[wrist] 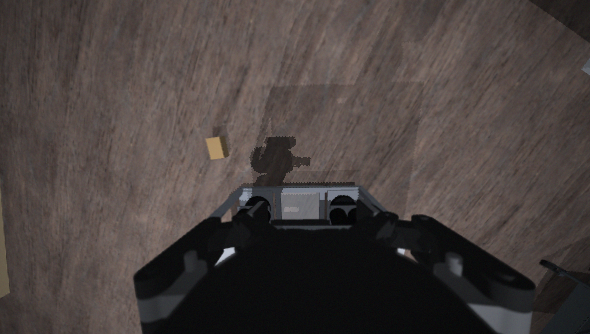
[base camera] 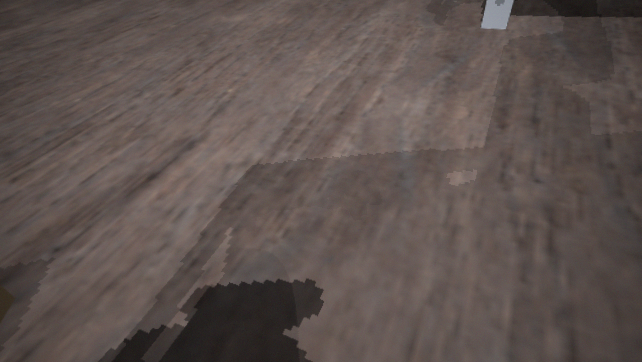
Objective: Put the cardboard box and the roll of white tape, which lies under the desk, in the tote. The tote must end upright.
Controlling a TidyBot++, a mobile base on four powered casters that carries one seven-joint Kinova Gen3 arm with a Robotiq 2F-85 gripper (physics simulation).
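Frame: origin at the arm's base, x left, y back, z up, level; centimetres.
Seen in the pictures: gripper, fingertip midpoint: [wrist: 311, 209].
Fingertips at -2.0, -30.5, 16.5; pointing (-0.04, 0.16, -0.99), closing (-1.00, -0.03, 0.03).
Observation:
Pixels of each thing's top centre, then the offset from my fingertips to it, as dx, dy, dz. "*": a spot on its surface instead.
- small tan box, top centre: [wrist: 214, 148] +37.6, -0.4, -51.2
- dark yellow corner, surface spot: [base camera: 5, 303] * +35.0, -4.1, -55.5
- pale leg, surface spot: [base camera: 496, 15] * -36.4, -65.2, -53.4
A small tan box [wrist: 216, 148], which looks like the cardboard box, sits on the floor left of centre in the wrist view. A dark yellow corner [base camera: 5, 303] shows at the left edge of the base camera view and may be the same box. My gripper [wrist: 311, 209] is open and empty. It points down above the front of the robot's base, with the box ahead and to the left. The roll of white tape does not show. I cannot make out the tote for certain.
A pale leg [base camera: 496, 15] stands at the top right of the base camera view. A large tan thing [wrist: 3, 245] is cut off at the left edge of the wrist view. A blue-grey object [wrist: 575, 312] with a dark bar is at the lower right.

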